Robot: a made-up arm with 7 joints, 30 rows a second.
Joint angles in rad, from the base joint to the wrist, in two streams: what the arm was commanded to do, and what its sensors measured. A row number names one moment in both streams.
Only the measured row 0 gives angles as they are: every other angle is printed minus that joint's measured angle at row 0.
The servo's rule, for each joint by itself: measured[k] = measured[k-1] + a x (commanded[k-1-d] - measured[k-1]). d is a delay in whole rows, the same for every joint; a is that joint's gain. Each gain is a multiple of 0.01, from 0.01 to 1. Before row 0 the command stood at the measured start. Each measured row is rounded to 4 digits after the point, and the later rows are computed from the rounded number. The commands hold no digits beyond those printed.
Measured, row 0:
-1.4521, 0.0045, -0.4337, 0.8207, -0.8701, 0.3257, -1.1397
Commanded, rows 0 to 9:
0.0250, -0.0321, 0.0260, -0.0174, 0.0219, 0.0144, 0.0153
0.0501, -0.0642, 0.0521, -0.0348, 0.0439, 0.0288, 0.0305
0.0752, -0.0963, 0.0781, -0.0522, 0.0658, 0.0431, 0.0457
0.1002, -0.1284, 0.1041, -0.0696, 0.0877, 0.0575, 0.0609
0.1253, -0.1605, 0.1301, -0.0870, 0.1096, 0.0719, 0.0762
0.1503, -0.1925, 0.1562, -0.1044, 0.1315, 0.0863, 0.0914
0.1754, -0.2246, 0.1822, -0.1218, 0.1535, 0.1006, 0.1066
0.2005, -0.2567, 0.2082, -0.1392, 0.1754, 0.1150, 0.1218
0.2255, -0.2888, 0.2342, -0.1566, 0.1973, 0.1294, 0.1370
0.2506, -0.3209, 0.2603, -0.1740, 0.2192, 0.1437, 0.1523
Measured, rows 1 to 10:
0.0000, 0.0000, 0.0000, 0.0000, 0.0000, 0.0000, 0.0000
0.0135, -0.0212, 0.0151, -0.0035, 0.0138, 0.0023, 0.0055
0.0333, -0.0496, 0.0366, -0.0098, 0.0328, 0.0065, 0.0145
0.0559, -0.0804, 0.0607, -0.0183, 0.0536, 0.0124, 0.0257
0.0798, -0.1121, 0.0859, -0.0286, 0.0751, 0.0196, 0.0384
0.1044, -0.1440, 0.1115, -0.0403, 0.0968, 0.0280, 0.0520
0.1292, -0.1760, 0.1374, -0.0531, 0.1187, 0.0373, 0.0662
0.1541, -0.2081, 0.1634, -0.0668, 0.1406, 0.0474, 0.0807
0.1792, -0.2402, 0.1894, -0.0813, 0.1625, 0.0582, 0.0955
0.2042, -0.2723, 0.2154, -0.0964, 0.1844, 0.0696, 0.1104
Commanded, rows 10 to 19:
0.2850, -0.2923, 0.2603, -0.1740, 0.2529, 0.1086, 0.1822
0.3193, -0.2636, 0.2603, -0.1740, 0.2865, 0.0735, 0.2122
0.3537, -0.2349, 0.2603, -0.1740, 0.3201, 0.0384, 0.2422
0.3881, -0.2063, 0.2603, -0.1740, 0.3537, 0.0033, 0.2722
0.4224, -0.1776, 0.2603, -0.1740, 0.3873, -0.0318, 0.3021
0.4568, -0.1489, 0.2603, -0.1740, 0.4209, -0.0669, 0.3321
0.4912, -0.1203, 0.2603, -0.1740, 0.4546, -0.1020, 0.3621
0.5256, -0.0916, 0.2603, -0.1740, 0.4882, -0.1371, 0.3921
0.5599, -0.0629, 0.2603, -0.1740, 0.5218, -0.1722, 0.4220
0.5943, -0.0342, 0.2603, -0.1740, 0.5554, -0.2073, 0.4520
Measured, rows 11 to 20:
0.2293, -0.3044, 0.2414, -0.1119, 0.2063, 0.0815, 0.1255
0.2594, -0.2964, 0.2524, -0.1243, 0.2357, 0.0858, 0.1459
0.2917, -0.2748, 0.2570, -0.1342, 0.2677, 0.0838, 0.1698
0.3252, -0.2485, 0.2589, -0.1422, 0.3007, 0.0765, 0.1959
0.3592, -0.2206, 0.2597, -0.1486, 0.3341, 0.0648, 0.2234
0.3933, -0.1922, 0.2600, -0.1537, 0.3676, 0.0493, 0.2517
0.4276, -0.1636, 0.2602, -0.1578, 0.4012, 0.0307, 0.2806
0.4619, -0.1350, 0.2603, -0.1610, 0.4348, 0.0095, 0.3099
0.4963, -0.1064, 0.2603, -0.1636, 0.4684, -0.0140, 0.3395
0.5306, -0.0777, 0.2603, -0.1657, 0.5020, -0.0393, 0.3692

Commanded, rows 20 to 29:
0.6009, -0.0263, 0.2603, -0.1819, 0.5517, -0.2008, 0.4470
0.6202, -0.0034, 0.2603, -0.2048, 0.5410, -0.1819, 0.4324
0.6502, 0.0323, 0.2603, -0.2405, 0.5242, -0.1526, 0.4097
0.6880, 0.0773, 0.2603, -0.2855, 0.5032, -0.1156, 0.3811
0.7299, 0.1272, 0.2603, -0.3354, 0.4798, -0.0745, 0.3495
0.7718, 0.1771, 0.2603, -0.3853, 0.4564, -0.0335, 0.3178
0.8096, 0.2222, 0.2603, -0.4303, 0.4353, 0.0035, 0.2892
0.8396, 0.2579, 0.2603, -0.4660, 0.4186, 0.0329, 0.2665
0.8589, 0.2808, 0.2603, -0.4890, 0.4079, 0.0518, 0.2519
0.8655, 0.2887, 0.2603, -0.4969, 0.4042, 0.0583, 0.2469
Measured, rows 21 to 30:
0.5650, -0.0490, 0.2603, -0.1674, 0.5356, -0.0662, 0.3990
0.5844, -0.0340, 0.2603, -0.1703, 0.5457, -0.0877, 0.4163
0.6037, -0.0138, 0.2603, -0.1772, 0.5427, -0.1028, 0.4221
0.6288, 0.0166, 0.2603, -0.1899, 0.5310, -0.1108, 0.4176
0.6608, 0.0567, 0.2603, -0.2090, 0.5135, -0.1116, 0.4045
0.6981, 0.1032, 0.2603, -0.2343, 0.4923, -0.1057, 0.3847
0.7379, 0.1520, 0.2603, -0.2645, 0.4697, -0.0941, 0.3606
0.7766, 0.1983, 0.2603, -0.2977, 0.4480, -0.0785, 0.3349
0.8106, 0.2376, 0.2603, -0.3314, 0.4295, -0.0607, 0.3103
0.8367, 0.2661, 0.2603, -0.3629, 0.4159, -0.0427, 0.2893

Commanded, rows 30 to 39:
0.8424, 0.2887, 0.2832, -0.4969, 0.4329, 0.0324, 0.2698
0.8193, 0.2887, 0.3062, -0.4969, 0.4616, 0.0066, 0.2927
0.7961, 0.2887, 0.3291, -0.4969, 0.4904, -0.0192, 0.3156
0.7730, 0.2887, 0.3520, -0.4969, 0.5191, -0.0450, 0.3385
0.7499, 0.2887, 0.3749, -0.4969, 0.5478, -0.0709, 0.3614
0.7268, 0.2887, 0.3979, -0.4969, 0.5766, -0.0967, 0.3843
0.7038, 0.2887, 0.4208, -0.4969, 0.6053, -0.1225, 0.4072
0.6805, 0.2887, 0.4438, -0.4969, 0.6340, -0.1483, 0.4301
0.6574, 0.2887, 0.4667, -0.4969, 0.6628, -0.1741, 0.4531
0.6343, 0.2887, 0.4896, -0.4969, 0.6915, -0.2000, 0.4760
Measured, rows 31 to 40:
0.8523, 0.2810, 0.2603, -0.3897, 0.4085, -0.0265, 0.2740
0.8470, 0.2861, 0.2736, -0.4111, 0.4239, -0.0171, 0.2725
0.8320, 0.2878, 0.2925, -0.4283, 0.4477, -0.0133, 0.2798
0.8126, 0.2884, 0.3137, -0.4420, 0.4746, -0.0142, 0.2927
0.7912, 0.2886, 0.3359, -0.4530, 0.5026, -0.0191, 0.3092
0.7689, 0.2887, 0.3585, -0.4618, 0.5311, -0.0274, 0.3280
0.7462, 0.2887, 0.3814, -0.4688, 0.5598, -0.0385, 0.3483
0.7233, 0.2887, 0.4043, -0.4744, 0.5885, -0.0519, 0.3695
0.7002, 0.2887, 0.4272, -0.4789, 0.6172, -0.0673, 0.3913
0.6771, 0.2887, 0.4501, -0.4825, 0.6459, -0.0844, 0.4135

